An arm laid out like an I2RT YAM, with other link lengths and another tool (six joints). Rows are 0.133 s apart.
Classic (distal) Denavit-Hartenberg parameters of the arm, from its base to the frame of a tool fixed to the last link. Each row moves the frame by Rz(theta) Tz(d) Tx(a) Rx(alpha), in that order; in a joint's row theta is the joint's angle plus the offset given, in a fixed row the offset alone. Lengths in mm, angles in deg.
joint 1: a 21.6; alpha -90; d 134.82; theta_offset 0
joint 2: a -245.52; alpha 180; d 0; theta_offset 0
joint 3: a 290.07; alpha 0; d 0; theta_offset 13.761
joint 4: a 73.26; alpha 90; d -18.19; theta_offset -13.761
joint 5: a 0; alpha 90; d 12.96; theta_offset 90
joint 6: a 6.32; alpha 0; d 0; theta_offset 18.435
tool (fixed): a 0; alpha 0; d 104.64; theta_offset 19.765
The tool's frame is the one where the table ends.
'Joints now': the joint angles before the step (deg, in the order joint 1, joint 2, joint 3, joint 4, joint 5, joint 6). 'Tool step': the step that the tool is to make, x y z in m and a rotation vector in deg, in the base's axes. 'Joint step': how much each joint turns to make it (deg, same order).
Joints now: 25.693, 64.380, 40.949, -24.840, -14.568, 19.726
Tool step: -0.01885, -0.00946, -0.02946, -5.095, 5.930, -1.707
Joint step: 1.093, 0.416, -3.037, -3.891, 3.257, 1.027
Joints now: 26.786, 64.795, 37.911, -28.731, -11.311, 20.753
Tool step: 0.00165, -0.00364, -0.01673, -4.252, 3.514, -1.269
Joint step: 0.153, 4.591, 1.137, -1.596, 2.623, 0.044
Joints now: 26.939, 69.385, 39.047, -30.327, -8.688, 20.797
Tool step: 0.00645, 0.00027, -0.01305, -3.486, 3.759, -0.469
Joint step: 0.000, 6.141, 2.995, -1.815, 1.465, -0.218
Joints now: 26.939, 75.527, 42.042, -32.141, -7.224, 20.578
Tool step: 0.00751, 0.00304, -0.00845, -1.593, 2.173, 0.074
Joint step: 0.001, 4.743, 2.601, -0.546, 0.372, -0.240
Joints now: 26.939, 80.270, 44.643, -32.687, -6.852, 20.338
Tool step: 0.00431, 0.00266, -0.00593, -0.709, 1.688, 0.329
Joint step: 0.000, 3.124, 1.769, -0.502, -0.241, -0.263
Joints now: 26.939, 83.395, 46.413, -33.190, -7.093, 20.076
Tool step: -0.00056, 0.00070, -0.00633, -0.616, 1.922, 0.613
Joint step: -0.001, 2.011, 0.765, -0.808, -0.502, -0.481
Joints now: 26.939, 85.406, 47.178, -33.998, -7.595, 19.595
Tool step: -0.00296, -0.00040, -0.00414, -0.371, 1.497, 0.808
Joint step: -0.001, 0.852, 0.088, -0.832, -0.569, -0.679
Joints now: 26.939, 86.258, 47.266, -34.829, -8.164, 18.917
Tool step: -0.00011, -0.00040, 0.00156, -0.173, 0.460, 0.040
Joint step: -0.087, 0.087, 0.481, -0.898, -0.087, -0.108
